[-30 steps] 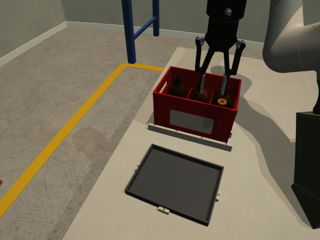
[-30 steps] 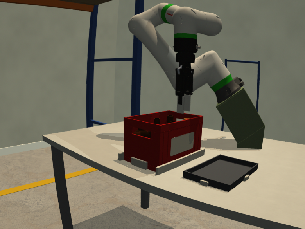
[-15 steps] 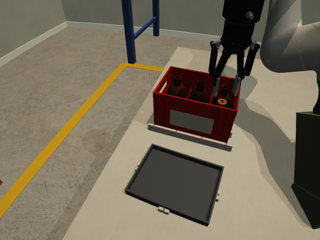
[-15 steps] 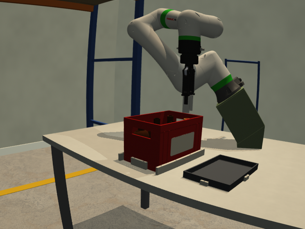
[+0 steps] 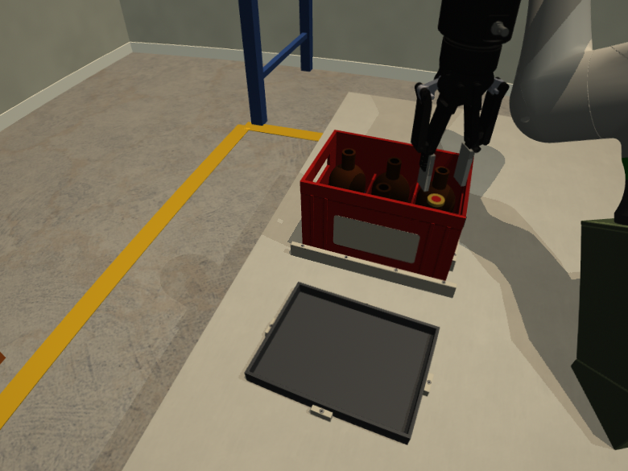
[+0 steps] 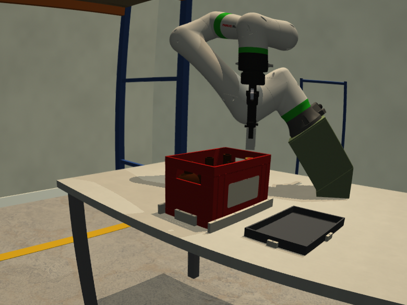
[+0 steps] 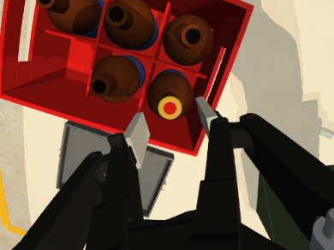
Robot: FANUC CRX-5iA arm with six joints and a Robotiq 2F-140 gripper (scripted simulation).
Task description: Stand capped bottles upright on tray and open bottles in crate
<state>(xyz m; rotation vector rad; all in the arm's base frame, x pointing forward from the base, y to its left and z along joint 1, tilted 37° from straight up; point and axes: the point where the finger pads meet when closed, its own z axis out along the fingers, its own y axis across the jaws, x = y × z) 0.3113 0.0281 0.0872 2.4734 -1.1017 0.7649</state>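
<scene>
Now: hand 14 cm above the capped bottle. The rest, counted from my hand: red crate: 14 cm below, 9 cm ahead, 4 cm to the right; then dark tray: 24 cm to the left, 21 cm below, 6 cm ahead.
</scene>
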